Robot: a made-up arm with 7 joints. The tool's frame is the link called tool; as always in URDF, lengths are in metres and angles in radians. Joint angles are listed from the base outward. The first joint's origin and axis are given. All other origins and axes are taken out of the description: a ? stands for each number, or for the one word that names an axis. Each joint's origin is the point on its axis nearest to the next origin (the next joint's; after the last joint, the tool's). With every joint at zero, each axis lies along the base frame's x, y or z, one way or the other. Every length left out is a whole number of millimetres.
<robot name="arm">
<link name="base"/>
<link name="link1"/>
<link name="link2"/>
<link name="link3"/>
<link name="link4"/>
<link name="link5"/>
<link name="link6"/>
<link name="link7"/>
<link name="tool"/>
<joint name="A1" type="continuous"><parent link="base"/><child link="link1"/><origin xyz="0 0 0.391"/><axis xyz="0 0 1"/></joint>
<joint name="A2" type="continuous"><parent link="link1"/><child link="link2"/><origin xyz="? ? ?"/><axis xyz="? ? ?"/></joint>
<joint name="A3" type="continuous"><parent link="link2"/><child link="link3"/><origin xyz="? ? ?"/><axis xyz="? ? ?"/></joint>
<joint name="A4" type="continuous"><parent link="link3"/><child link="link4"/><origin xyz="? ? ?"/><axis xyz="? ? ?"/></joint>
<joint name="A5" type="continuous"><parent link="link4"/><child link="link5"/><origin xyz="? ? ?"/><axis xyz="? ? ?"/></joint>
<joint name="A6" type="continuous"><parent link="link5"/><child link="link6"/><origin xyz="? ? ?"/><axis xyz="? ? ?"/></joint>
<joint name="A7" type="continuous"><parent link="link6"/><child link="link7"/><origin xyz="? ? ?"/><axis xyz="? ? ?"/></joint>
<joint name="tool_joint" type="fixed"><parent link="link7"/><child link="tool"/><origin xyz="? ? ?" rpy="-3.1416 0 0"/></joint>
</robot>
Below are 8 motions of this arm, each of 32 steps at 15 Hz.
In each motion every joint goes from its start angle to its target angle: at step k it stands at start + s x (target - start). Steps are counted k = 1, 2, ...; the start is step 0. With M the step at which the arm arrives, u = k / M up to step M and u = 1 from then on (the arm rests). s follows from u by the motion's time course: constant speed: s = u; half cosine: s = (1 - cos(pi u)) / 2; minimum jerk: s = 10 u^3 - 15 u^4 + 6 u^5.
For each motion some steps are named. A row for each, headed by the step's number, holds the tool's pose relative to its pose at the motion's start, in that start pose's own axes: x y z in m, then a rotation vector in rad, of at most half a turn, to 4 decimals.
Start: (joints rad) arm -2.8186 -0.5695 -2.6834 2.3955 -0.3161 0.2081 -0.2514
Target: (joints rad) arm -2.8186 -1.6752 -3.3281 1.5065 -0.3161 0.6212 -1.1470
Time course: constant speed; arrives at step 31
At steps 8, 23, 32:
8: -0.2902 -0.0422 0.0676 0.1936 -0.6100 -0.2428
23: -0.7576 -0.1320 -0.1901 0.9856 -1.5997 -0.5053
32: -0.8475 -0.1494 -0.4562 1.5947 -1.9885 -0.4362

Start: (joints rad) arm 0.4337 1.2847 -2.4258 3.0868 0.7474 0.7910 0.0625
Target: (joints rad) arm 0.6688 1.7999 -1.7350 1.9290 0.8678 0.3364 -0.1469
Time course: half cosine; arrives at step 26
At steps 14, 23, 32:
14: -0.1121 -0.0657 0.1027 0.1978 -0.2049 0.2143
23: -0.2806 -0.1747 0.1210 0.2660 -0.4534 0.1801
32: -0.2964 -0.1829 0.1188 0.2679 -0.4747 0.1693

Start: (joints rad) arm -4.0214 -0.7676 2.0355 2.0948 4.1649 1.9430 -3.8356
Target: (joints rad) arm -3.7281 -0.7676 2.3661 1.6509 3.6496 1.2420 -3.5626
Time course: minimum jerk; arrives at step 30
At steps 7, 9, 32:
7: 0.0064 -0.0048 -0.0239 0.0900 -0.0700 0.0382
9: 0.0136 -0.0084 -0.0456 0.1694 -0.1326 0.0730
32: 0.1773 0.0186 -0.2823 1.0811 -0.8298 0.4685

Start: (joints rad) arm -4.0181 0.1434 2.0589 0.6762 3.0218 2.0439 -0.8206
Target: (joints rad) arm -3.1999 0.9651 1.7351 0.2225 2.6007 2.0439 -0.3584
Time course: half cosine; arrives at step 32
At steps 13, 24, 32:
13: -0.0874 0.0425 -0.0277 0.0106 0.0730 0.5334
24: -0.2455 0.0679 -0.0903 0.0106 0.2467 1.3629
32: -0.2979 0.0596 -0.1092 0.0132 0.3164 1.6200

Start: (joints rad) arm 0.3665 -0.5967 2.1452 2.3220 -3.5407 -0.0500 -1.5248
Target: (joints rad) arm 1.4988 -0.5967 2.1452 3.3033 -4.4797 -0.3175 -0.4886
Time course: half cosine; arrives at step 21
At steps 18, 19, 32:
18: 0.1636 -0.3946 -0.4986 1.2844 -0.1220 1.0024
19: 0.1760 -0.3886 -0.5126 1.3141 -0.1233 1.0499
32: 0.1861 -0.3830 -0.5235 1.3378 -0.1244 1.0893

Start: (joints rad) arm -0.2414 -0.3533 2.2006 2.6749 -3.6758 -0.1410 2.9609
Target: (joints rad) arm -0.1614 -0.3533 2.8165 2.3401 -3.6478 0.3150 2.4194
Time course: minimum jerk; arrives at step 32
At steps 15, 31, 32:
15: 0.0324 -0.0990 0.0063 0.1638 0.2210 0.0237
31: 0.1217 -0.2153 -0.0325 0.2575 0.5421 0.0951
32: 0.1217 -0.2153 -0.0325 0.2575 0.5423 0.0951

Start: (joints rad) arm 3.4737 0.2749 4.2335 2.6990 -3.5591 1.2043 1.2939
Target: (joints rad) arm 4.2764 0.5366 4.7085 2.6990 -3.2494 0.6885 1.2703
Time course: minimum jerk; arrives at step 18
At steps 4, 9, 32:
4: 0.0073 0.0131 0.0189 0.0204 -0.0813 0.0715
9: 0.0093 0.1057 0.1285 0.1043 -0.4615 0.5340
32: -0.0853 0.2433 0.2353 0.0763 -0.7280 1.1851

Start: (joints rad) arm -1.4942 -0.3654 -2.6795 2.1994 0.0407 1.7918 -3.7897
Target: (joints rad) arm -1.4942 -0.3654 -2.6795 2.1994 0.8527 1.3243 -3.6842
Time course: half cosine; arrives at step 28
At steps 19, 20, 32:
19: -0.0302 0.0145 -0.0292 -0.3151 -0.6412 0.0511
20: -0.0312 0.0148 -0.0314 -0.3370 -0.6778 0.0608
32: -0.0342 0.0151 -0.0407 -0.4308 -0.8252 0.1082

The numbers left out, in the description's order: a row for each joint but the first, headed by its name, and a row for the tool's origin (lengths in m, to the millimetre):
A2: xyz 0 0 0, axis 0 1 0
A3: xyz 0 0 0.194, axis 0 0 1
A4: xyz 0.074 0 0, axis 0 -1 0
A5: xyz 0.082 0 -0.362, axis 0 0 -1
A6: xyz 0 0 0, axis 0 1 0
A7: xyz 0.046 0 -0.058, axis 0 0 -1
tool: xyz 0 0 0

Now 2 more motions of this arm.
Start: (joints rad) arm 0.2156 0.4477 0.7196 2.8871 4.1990 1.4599 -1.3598
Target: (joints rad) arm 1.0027 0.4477 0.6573 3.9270 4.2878 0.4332 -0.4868
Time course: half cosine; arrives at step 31
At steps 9, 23, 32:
9: -0.0633 0.0032 -0.0140 -0.1469 0.1445 0.3648
23: -0.2251 -0.0983 0.0310 -0.4087 0.5670 1.6216
32: -0.2390 -0.1423 0.0556 -0.4301 0.6302 1.9158

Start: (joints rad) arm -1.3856 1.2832 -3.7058 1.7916 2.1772 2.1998 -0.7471
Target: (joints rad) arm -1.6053 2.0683 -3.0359 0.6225 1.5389 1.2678 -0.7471
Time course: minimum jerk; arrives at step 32
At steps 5, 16, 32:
5: -0.0029 0.0040 0.0035 -0.0112 0.0178 0.0203
16: -0.0931 0.0735 0.1000 -0.2773 0.0757 0.3848
32: -0.2725 0.1090 0.1791 -0.8272 -0.2668 0.6009

